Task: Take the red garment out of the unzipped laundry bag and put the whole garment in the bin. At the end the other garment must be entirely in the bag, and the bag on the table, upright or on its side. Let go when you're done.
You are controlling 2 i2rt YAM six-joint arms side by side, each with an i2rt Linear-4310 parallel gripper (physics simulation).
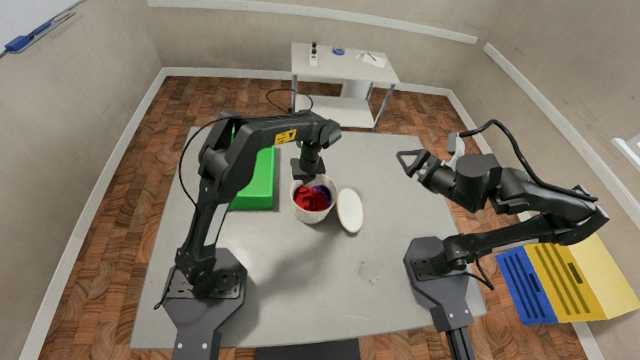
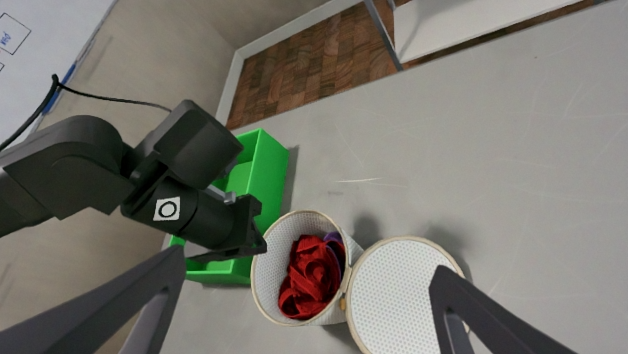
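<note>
The whitish laundry bag (image 1: 311,218) (image 2: 270,280) stands upright, open at the top, its round lid (image 1: 350,210) (image 2: 400,295) folded out to the right. The red garment (image 1: 309,199) (image 2: 311,280) lies crumpled inside, beside and partly over the purple garment (image 1: 325,192) (image 2: 334,246). My left gripper (image 1: 304,177) (image 2: 265,248) is shut, pointing down at the bag's far-left rim. Its fingertips are mostly hidden; no garment shows in it. My right gripper (image 1: 409,163) (image 2: 310,266) is open and empty, raised to the right of the bag and lid.
The green bin (image 1: 252,201) (image 2: 272,185) stands left of the bag, partly hidden by my left arm. The grey table (image 1: 320,310) (image 2: 475,135) carries both arms. A small white table (image 1: 345,70) stands behind it. A blue and yellow object (image 1: 565,285) is beyond the right edge.
</note>
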